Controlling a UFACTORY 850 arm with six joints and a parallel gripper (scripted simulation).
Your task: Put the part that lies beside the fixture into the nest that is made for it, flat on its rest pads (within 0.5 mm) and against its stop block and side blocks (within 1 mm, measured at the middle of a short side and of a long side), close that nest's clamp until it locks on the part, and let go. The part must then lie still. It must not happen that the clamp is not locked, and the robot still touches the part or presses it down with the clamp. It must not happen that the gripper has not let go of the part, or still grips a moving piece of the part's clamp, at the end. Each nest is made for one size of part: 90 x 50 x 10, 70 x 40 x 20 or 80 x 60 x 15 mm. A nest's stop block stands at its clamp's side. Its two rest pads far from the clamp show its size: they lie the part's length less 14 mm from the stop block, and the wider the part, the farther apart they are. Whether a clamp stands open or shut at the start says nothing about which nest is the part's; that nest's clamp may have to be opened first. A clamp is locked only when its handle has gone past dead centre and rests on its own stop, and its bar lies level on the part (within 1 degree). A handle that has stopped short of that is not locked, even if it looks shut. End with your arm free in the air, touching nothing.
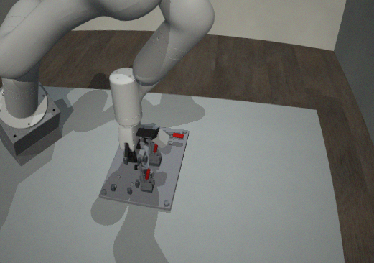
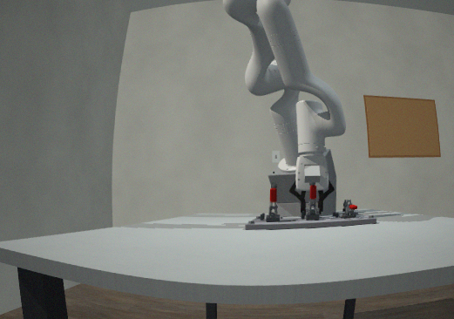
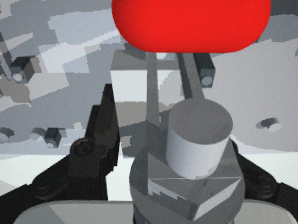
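Right now the part is 1 cm below my hand. Also, from my hand: fixture plate: 4 cm below, 4 cm ahead, 1 cm to the right.
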